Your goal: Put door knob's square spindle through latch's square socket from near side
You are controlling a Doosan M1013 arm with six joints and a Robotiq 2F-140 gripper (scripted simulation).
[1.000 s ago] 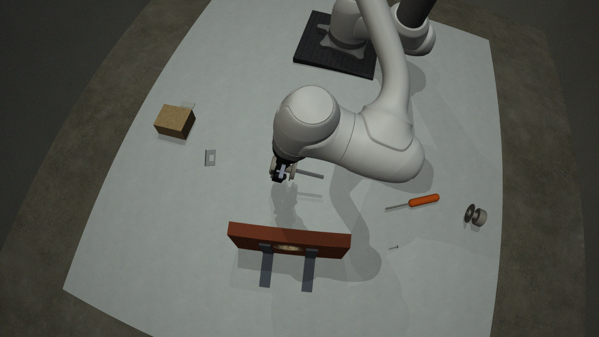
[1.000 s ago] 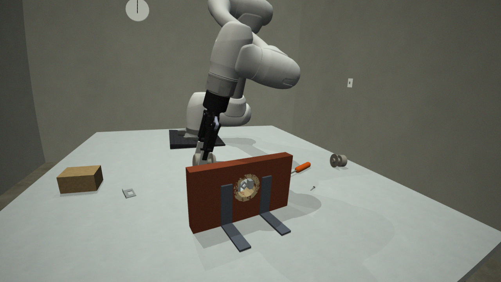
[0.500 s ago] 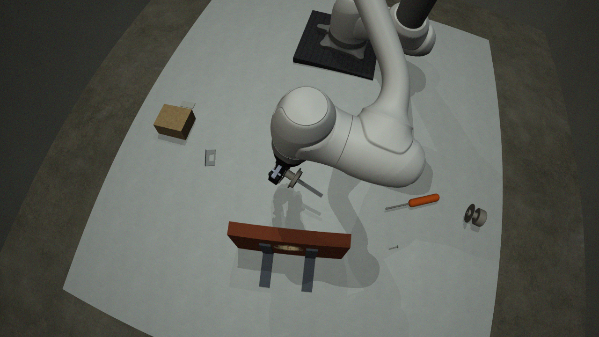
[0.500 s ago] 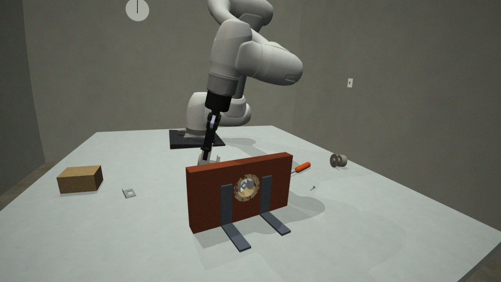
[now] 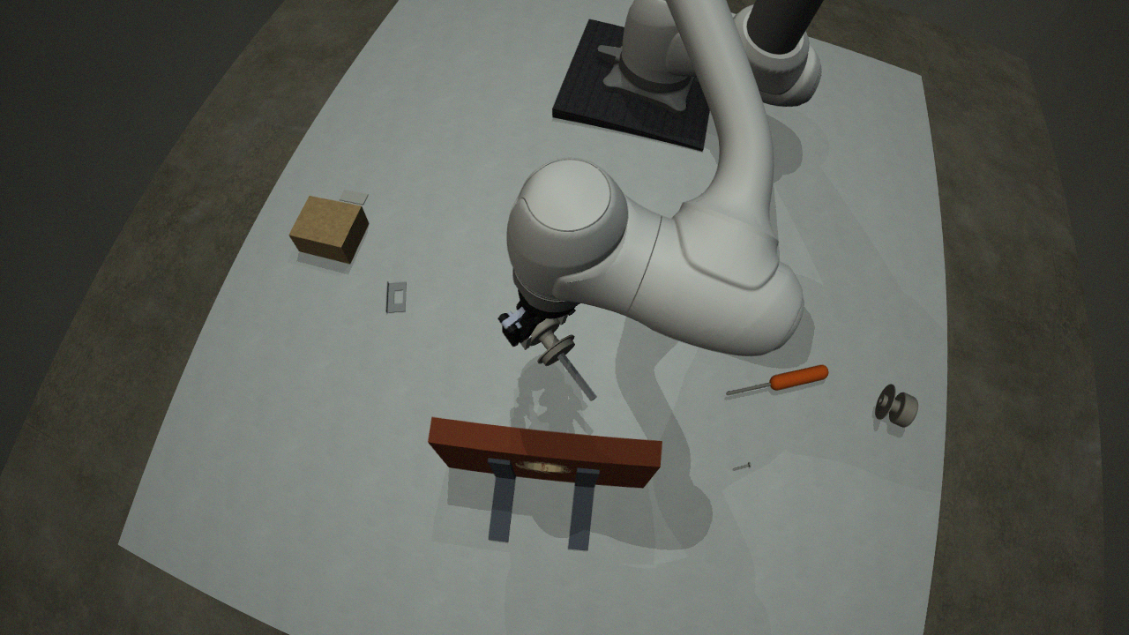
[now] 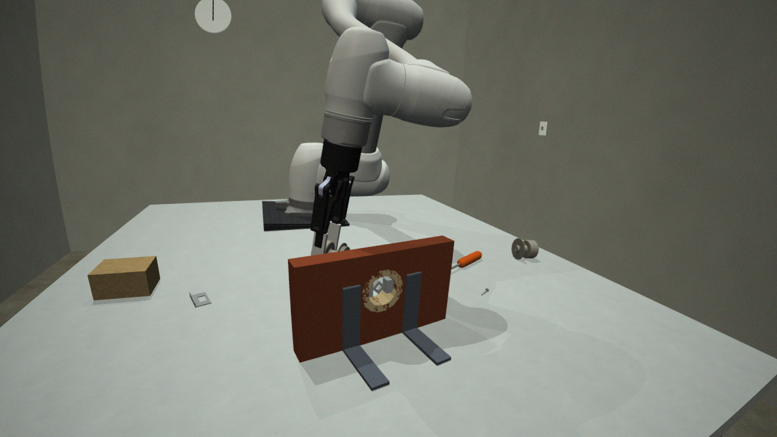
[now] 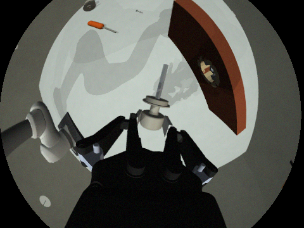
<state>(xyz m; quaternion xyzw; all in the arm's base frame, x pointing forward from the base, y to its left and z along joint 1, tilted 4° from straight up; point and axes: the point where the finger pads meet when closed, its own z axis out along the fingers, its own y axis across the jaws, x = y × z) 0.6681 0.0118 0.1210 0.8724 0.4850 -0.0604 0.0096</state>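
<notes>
The square socket lies 170 mm ahead of my hand, 70 mm to the left of it and 30 mm below it. From my hand the other things lie so: cardboard box (460 mm to the right, 90 mm below, 70 mm behind); then red-brown wood panel (170 mm ahead, 70 mm to the left, 30 mm below); then orange-handled screwdriver (380 mm to the left, 110 mm below, 90 mm behind).
</notes>
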